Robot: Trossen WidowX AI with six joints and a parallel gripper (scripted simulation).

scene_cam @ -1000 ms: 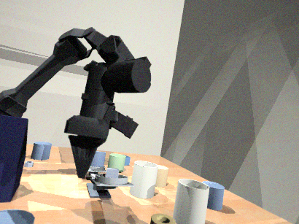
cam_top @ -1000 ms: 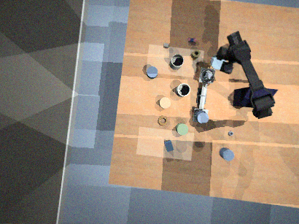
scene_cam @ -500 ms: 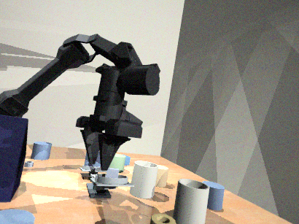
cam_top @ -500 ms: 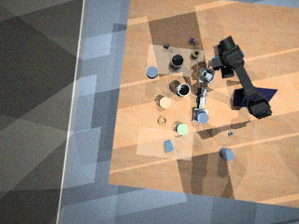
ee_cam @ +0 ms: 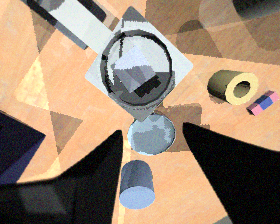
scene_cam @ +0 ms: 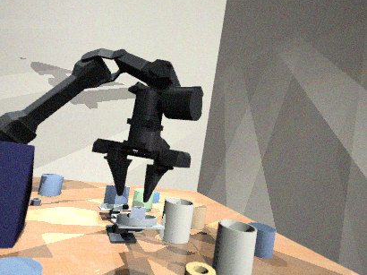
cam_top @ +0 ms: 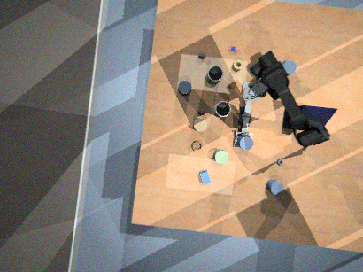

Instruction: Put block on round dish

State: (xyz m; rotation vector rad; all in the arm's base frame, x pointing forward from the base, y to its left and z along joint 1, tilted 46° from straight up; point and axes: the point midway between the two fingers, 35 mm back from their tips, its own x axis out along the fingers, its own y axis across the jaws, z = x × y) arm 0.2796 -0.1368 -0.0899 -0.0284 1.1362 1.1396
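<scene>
Now: gripper tip 30 mm short of the grey block, 40 mm to the right of it and 40 mm above it. From my gripper tip the other things lie so: blue block 200 mm ahead, 520 mm to the left, 110 mm below; then pale blue round dish 50 mm behind, 80 mm to the right, 120 mm below.
</scene>
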